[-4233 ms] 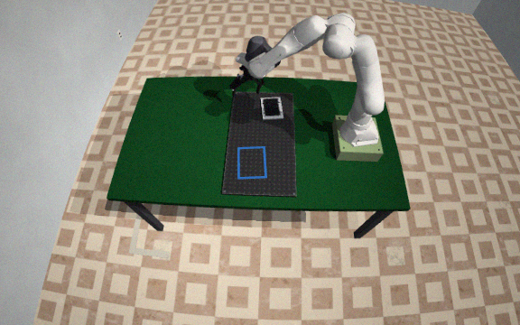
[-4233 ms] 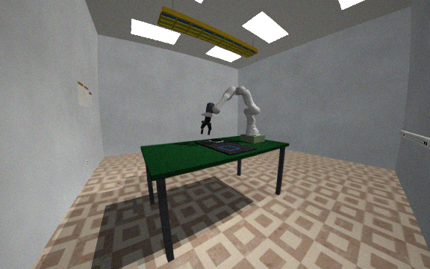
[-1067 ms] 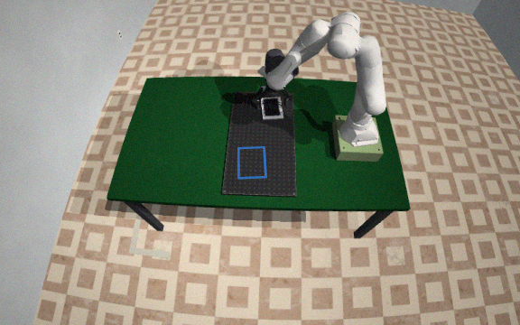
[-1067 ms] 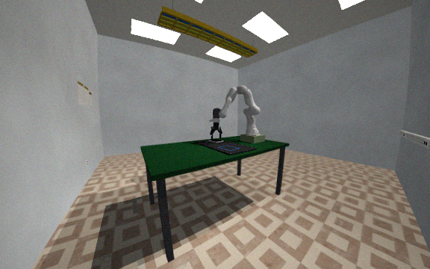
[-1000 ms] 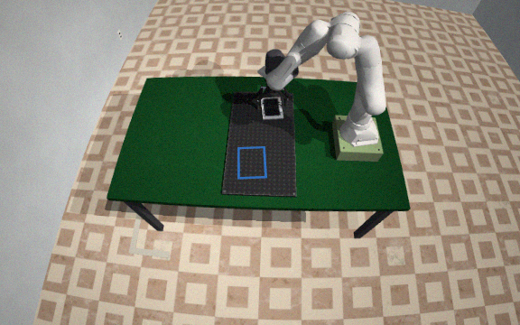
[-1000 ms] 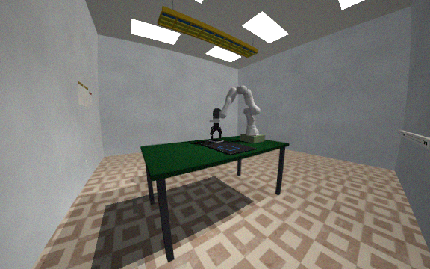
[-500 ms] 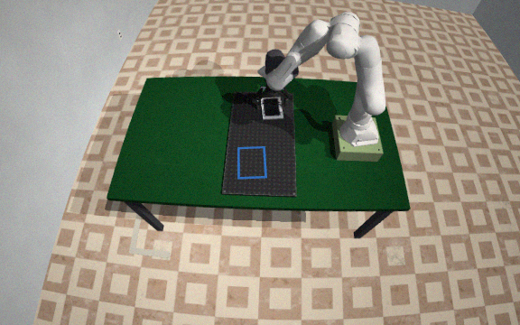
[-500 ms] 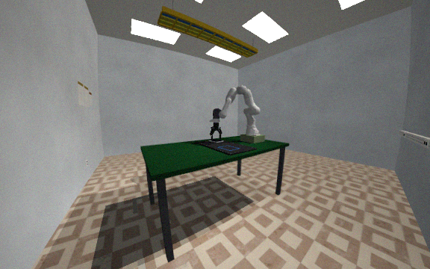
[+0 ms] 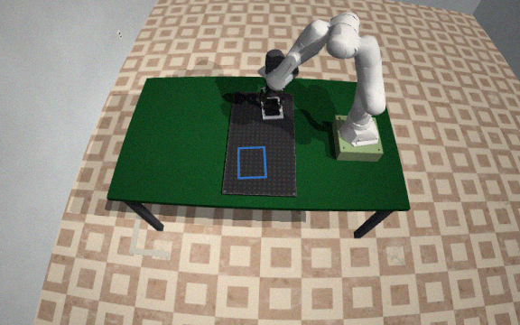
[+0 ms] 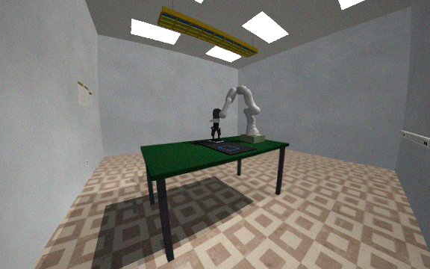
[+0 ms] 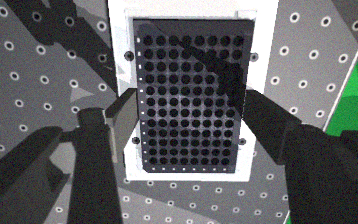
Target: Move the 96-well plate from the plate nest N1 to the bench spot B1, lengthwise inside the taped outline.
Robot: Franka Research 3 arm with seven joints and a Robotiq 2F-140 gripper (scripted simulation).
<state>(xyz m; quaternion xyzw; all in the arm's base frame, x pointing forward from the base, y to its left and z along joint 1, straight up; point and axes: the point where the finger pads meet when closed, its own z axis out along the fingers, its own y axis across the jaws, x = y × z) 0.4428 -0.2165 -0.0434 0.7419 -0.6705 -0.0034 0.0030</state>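
Now: hand 2 cm above the dark 96-well plate. The rest, counted from my hand: plate nest 3 cm below.
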